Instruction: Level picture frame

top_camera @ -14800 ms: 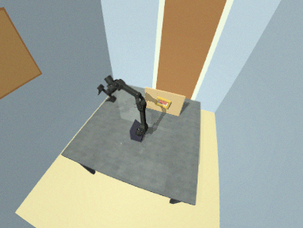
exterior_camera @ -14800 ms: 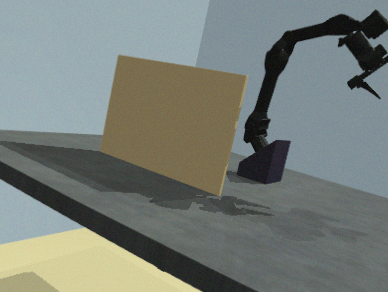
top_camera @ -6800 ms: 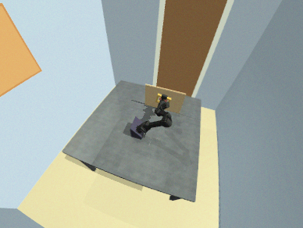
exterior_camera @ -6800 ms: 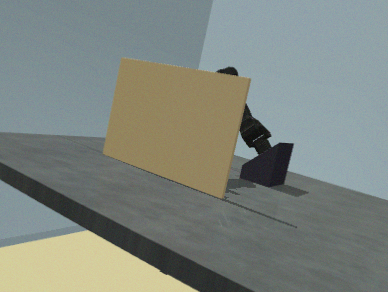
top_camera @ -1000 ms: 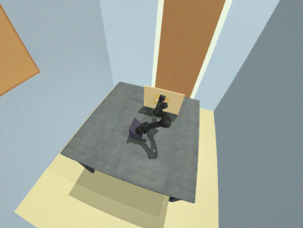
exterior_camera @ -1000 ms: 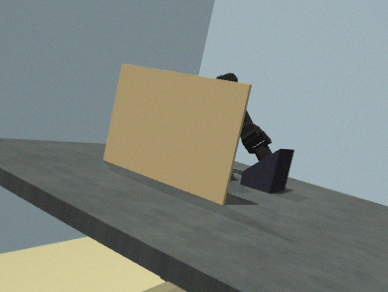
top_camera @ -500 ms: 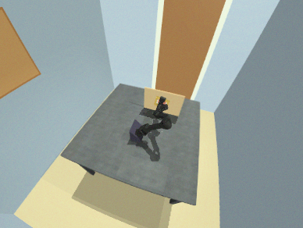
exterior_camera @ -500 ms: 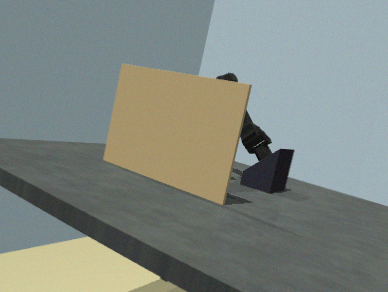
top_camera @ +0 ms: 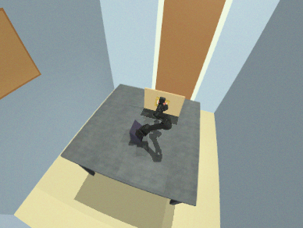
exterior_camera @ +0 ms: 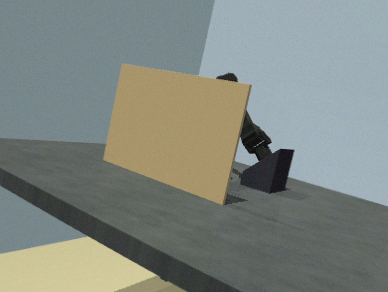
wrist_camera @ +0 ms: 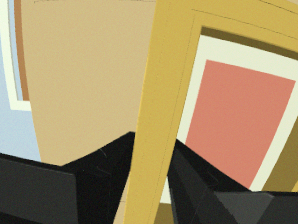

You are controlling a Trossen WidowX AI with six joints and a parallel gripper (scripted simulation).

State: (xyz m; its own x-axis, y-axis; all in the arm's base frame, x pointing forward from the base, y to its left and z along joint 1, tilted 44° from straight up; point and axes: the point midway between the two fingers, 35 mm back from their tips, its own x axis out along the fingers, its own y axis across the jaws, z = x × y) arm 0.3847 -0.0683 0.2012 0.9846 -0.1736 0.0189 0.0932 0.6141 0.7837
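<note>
Right now my gripper tip is 50 mm above the picture frame. Also, from my gripper tip: wall board 20 mm ahead, 10 mm to the right, 70 mm below.
</note>
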